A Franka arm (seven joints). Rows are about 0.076 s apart.
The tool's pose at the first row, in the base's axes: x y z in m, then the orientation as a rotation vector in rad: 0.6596 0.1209 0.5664 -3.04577 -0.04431 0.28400
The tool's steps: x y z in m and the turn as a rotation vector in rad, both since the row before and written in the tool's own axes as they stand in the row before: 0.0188 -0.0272 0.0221 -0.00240 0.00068 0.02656; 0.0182 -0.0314 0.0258 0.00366 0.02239 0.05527; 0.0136 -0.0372 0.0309 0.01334 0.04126 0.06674; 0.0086 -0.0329 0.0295 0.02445 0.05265 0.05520; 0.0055 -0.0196 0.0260 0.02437 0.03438 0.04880; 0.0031 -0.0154 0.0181 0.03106 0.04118 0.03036; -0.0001 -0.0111 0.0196 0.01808 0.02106 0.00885; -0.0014 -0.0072 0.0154 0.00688 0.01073 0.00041; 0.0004 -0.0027 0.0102 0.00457 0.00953 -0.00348; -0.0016 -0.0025 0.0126 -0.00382 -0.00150 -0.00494
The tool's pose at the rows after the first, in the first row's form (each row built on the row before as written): 0.6734 0.1504 0.5436 -3.05087 -0.00416 0.28498; 0.6867 0.1839 0.5174 -3.05400 0.08203 0.25411; 0.6973 0.2228 0.4874 -3.04714 0.18757 0.19387; 0.7064 0.2570 0.4596 -3.02682 0.27571 0.11410; 0.7137 0.2780 0.4352 -3.00110 0.35137 0.06201; 0.7198 0.2944 0.4188 -2.97025 0.39841 -0.00250; 0.7230 0.3078 0.4010 -2.95292 0.41193 -0.03625; 0.7243 0.3174 0.3870 -2.94712 0.41303 -0.05338; 0.7260 0.3215 0.3774 -2.94425 0.40857 -0.06873; 0.7260 0.3263 0.3654 -2.94898 0.40168 -0.06643
